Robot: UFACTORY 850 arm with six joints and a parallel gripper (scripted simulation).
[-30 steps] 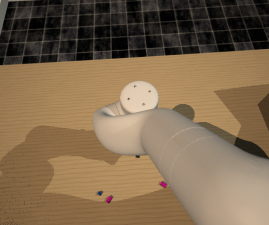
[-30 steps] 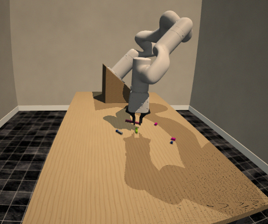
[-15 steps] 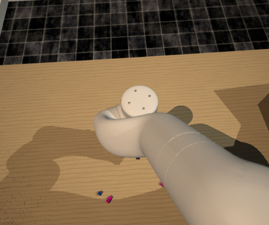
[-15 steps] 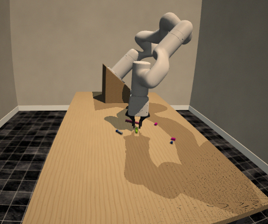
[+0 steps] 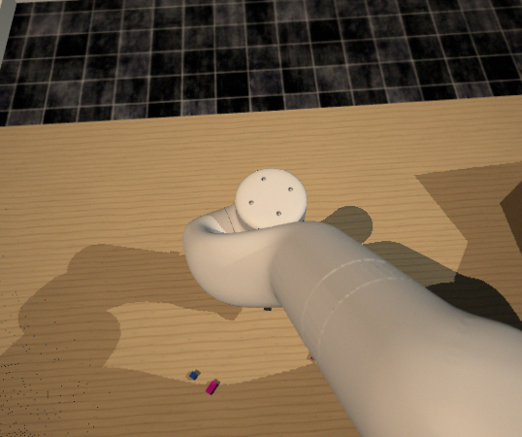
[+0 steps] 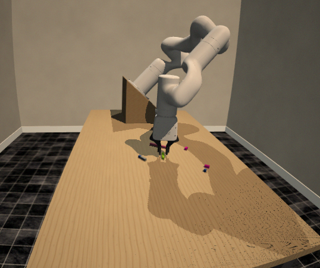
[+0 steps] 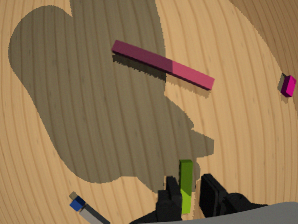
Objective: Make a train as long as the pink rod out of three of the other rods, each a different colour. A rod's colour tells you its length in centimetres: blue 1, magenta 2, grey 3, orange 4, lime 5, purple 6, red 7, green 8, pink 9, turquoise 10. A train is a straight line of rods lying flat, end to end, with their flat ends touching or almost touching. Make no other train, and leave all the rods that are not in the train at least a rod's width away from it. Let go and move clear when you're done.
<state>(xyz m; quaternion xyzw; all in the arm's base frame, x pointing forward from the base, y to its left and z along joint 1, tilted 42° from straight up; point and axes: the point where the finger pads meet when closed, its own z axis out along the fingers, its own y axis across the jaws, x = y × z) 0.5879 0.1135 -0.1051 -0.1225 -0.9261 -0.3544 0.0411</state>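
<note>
The lime rod is 3 cm below my hand. Also, from my hand: pink rod: 11 cm behind, 3 cm below, 1 cm to the left; grey rod: 9 cm to the right, 3 cm below, 1 cm ahead.
</note>
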